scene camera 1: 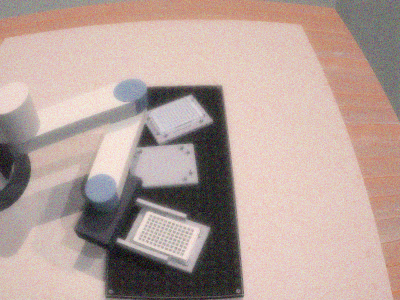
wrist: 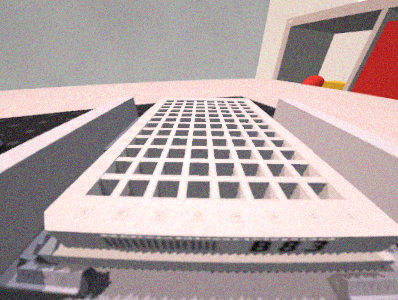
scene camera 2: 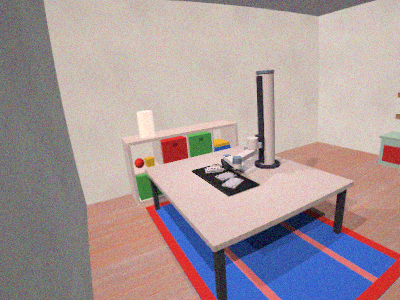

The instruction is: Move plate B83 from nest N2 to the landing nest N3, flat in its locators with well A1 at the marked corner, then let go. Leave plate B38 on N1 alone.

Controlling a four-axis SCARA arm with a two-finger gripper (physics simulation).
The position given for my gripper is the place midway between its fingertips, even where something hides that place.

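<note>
There's a white well plate [scene camera 1: 172, 117], but in the wrist view the plate is out of frame. As for my gripper, you'd find it at [scene camera 1: 177, 239] and also at [wrist: 206, 111].
</note>
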